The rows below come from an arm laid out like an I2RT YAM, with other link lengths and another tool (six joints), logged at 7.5 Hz.
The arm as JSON. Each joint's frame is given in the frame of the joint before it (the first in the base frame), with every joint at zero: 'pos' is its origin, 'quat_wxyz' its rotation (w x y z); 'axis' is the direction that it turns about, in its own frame. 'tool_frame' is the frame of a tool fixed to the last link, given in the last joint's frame.
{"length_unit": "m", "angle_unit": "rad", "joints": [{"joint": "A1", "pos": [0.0, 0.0, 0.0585], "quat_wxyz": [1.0, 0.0, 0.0, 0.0], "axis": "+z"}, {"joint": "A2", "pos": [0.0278, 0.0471, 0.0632], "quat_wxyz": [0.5, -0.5, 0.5, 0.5], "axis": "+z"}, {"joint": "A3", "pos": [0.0, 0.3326, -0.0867], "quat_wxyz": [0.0, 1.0, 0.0, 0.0], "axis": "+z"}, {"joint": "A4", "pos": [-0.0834, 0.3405, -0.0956], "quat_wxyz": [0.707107, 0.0, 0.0, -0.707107], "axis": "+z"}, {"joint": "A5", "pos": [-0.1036, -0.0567, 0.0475], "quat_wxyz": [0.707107, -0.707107, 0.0, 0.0], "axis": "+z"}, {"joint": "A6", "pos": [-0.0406, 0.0, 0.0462], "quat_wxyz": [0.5, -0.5, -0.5, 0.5], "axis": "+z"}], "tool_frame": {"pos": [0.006, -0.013, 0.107], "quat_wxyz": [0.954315, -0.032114, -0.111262, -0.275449]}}
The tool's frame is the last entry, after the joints.
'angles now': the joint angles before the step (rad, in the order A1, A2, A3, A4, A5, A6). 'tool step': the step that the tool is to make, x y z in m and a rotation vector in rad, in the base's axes. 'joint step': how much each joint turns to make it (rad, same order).
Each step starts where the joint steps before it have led.
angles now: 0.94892 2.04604 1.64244 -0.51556 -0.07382 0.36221
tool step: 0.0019 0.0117 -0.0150 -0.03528 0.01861 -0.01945
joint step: 0.01221 0.06219 0.06480 -0.04076 0.02290 0.02251
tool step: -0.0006 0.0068 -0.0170 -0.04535 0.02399 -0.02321
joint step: 0.01106 0.05517 0.05512 -0.04993 0.02402 0.02517
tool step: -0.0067 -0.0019 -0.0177 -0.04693 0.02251 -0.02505
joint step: 0.01150 0.02410 0.00558 -0.03259 0.02521 0.02751
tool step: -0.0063 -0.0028 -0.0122 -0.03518 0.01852 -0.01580
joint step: 0.00835 0.01384 0.00015 -0.02599 0.01486 0.01943
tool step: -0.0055 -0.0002 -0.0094 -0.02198 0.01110 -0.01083
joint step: 0.00879 0.01198 -0.00031 -0.01250 0.01107 0.01642
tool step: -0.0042 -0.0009 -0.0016 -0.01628 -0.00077 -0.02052
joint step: 0.00879 0.00012 0.00006 -0.01405 0.02099 0.02252
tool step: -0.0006 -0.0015 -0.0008 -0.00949 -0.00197 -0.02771
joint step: 0.00343 0.00018 0.00041 -0.00863 0.01907 0.02555
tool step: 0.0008 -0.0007 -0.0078 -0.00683 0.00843 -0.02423
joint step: -0.00041 0.01201 -0.00036 0.00054 0.00647 0.02324
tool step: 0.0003 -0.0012 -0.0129 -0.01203 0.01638 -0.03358
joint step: -0.00037 0.02004 0.00024 -0.00156 0.00611 0.03359
